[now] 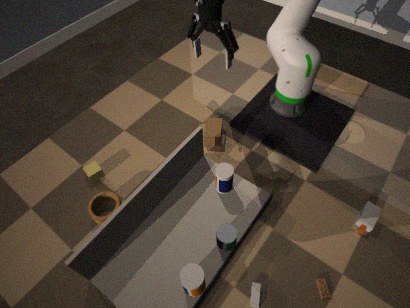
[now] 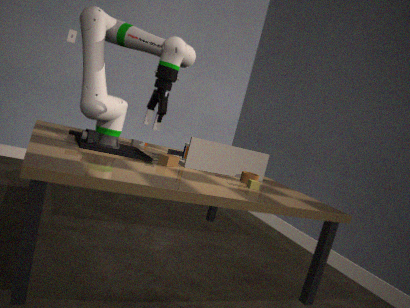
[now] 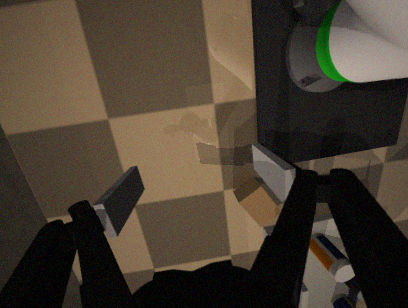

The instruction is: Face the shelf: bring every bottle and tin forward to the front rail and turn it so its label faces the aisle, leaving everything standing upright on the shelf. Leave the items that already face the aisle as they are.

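Places are measured from the arm's base along level axes (x ahead, y left, z up), in centimetres.
Pixels of known places: gripper, fingertip midpoint: (image 1: 213,61) (image 2: 151,127) (image 3: 196,167); arm's base at its link origin: (image 1: 288,103) (image 2: 104,145) (image 3: 320,52).
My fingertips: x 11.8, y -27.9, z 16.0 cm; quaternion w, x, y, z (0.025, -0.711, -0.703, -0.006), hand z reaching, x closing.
Note:
Ahead of a thing's pixels: the offset from my fingertips to its top centre.
The shelf (image 1: 165,250) (image 2: 225,160) has a tall back panel and a low dark front rail. A white-lidded bottle @(dy +26.9, dx +34.7, dz -6.0 cm) (image 1: 224,178) (image 3: 331,257) stands upright at the shelf's end nearest the robot, set back from the rail; blue and orange parts of its side show. A grey-lidded tin @(dy +37.1, dx +49.5, dz -8.6 cm) (image 1: 226,237) with dark and green sides stands upright close to the rail. Another white-lidded bottle @(dy +36.4, dx +63.9, dz -5.7 cm) (image 1: 192,280), blue and orange, stands upright near the rail farther along. Which way the labels face is hard to tell. My gripper (image 1: 213,54) (image 2: 153,121) (image 3: 196,167) is open and empty, high above the table beyond the shelf's end.
A wooden block @(dy +11.5, dx +17.5, dz -12.7 cm) (image 1: 213,131) (image 2: 168,160) (image 3: 259,206) stands by the shelf's near-robot end. Behind the back panel are a round brown pot @(dy +1.3, dx +61.5, dz -12.7 cm) (image 1: 91,207) and a yellow-green block @(dy -12.7, dx +54.1, dz -13.9 cm) (image 1: 92,169) (image 2: 253,185). A white-and-orange item @(dy +68.6, dx +20.0, dz -14.9 cm) (image 1: 369,215) and brown block @(dy +65.0, dx +45.3, dz -16.9 cm) (image 1: 323,288) lie on the aisle side.

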